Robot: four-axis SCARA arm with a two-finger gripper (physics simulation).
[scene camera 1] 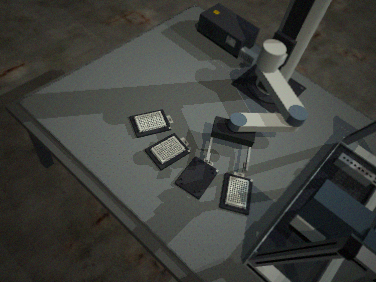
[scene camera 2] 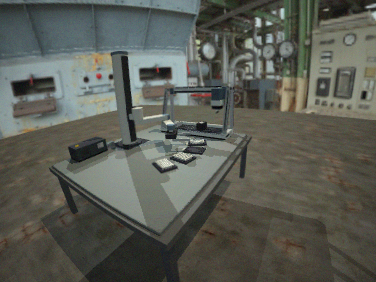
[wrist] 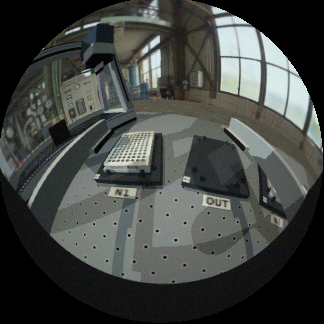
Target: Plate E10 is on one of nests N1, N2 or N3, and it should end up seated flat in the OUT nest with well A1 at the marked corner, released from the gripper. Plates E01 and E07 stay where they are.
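Places are measured from the arm's base along level axes (x ahead, y left, z up), in metres.
Pixels of known places: gripper, fingertip midpoint: [scene camera 1: 226,166] [scene camera 2: 190,136] [wrist: 170,119]; arm's base, origin of the base link: [scene camera 2: 130,143].
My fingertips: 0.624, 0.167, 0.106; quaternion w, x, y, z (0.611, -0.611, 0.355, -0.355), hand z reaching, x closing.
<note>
For each thing: its middle in the pictures, then the offset to it from my fingertips, as dx, dy, dz. "spot": a spot on its surface instead.
- white well plate, body centre: [wrist: 132,147] [scene camera 1: 237,192] [scene camera 2: 197,141] +0.016, +0.094, -0.074
- nest N1, surface spot: [wrist: 157,172] spot: -0.013, +0.014, -0.081
- OUT nest, body centre: [wrist: 217,156] [scene camera 1: 197,176] [scene camera 2: 194,149] +0.079, -0.072, -0.082
- OUT, body centre: [scene camera 1: 168,149] [scene camera 2: 182,156] +0.076, -0.248, -0.074
- far nest, surface spot: [scene camera 1: 150,121] spot: +0.029, -0.405, -0.067
- black box, surface spot: [scene camera 1: 227,30] spot: -0.669, -0.526, +0.022
A white well plate [scene camera 1: 236,192] [scene camera 2: 197,142] [wrist: 130,150] sits on nest N1 [wrist: 157,172]; no plate name is readable on it. The OUT nest [scene camera 1: 196,177] [scene camera 2: 194,150] [wrist: 215,165] is a bare dark base with small corner posts and an A1 mark at its near left corner in the wrist view. Two more white plates, one on the nest beside OUT [scene camera 1: 168,150] [scene camera 2: 183,157] and one on the far nest [scene camera 1: 150,121] [scene camera 2: 164,165], have unreadable names. My gripper [scene camera 1: 227,165] [wrist: 170,119] is open and empty, its fingers spread at the near side of N1 and OUT.
A framed machine with an overhead beam [scene camera 2: 197,90] stands beyond N1, at the right in scene camera 1. The arm's column [scene camera 2: 122,100] stands behind the nests. A black box [scene camera 1: 227,30] [scene camera 2: 88,149] stands on the table near the column. Another nest [wrist: 270,192] shows partly at the right.
</note>
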